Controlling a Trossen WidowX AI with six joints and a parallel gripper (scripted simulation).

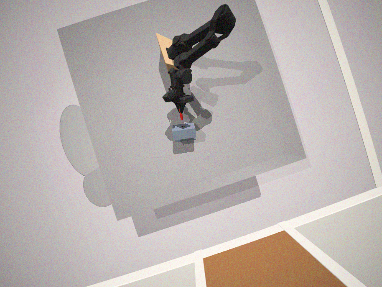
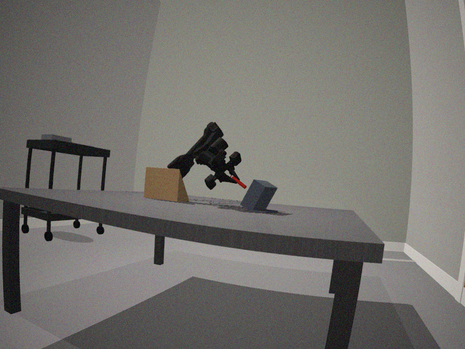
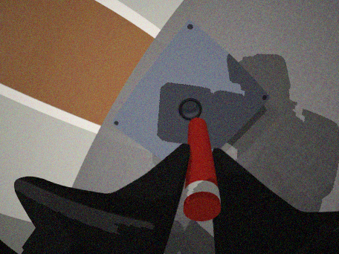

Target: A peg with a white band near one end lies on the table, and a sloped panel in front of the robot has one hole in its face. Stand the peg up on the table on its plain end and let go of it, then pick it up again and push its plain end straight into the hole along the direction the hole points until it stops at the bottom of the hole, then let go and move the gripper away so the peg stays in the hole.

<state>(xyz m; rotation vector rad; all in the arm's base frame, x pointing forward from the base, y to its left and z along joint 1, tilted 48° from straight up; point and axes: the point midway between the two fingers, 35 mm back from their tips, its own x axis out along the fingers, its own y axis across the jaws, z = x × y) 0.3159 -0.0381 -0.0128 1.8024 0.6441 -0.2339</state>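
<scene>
The sloped panel is 10 cm ahead of my gripper tip, 5 cm below it and 1 cm to the right of it. Round my gripper tip: red peg: 1 cm behind, 1 cm above.
</scene>
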